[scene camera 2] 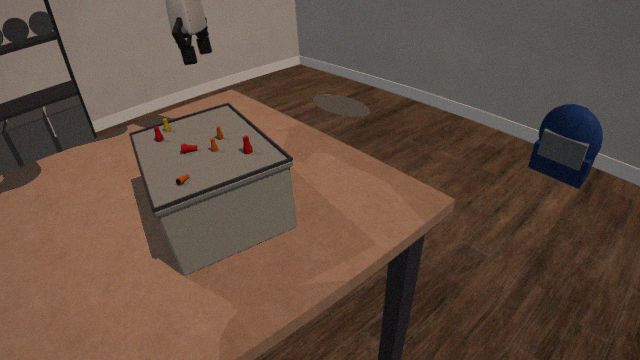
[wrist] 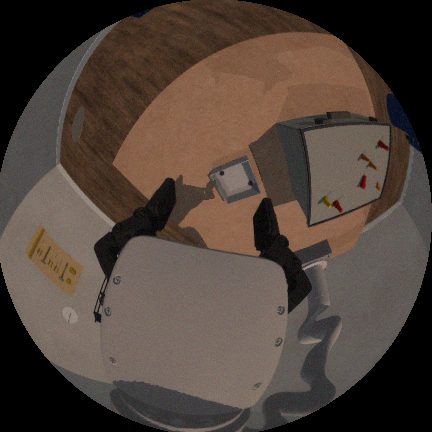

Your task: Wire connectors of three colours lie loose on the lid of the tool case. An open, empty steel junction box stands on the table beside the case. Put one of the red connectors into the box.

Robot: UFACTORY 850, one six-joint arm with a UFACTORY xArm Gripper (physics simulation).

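Observation:
Three red connectors are on the lid of the tool case point(scene camera 2: 240, 210) point(wrist: 295, 170). One red connector point(scene camera 2: 247, 145) point(wrist: 383, 145) stands near the right edge in the scene view, one red connector point(scene camera 2: 158, 134) point(wrist: 338, 206) stands beside the yellow connector point(scene camera 2: 167, 125) point(wrist: 326, 201), and one red connector point(scene camera 2: 189, 148) point(wrist: 363, 182) lies on its side. The steel junction box point(wrist: 234, 180) stands open and empty on the table beside the case in the wrist view; it does not show in the scene view. My gripper point(scene camera 2: 196, 52) point(wrist: 216, 197) is open and empty, high above the table beyond the case.
Orange connectors point(scene camera 2: 219, 133) point(scene camera 2: 214, 145) point(scene camera 2: 182, 179) also lie or stand on the lid. The table point(scene camera 2: 90, 280) point(wrist: 185, 110) carries the case, whose walls rise well above the top. A shelf rack point(scene camera 2: 64, 55) stands at the back left, and a blue bin point(scene camera 2: 570, 125) is on the right.

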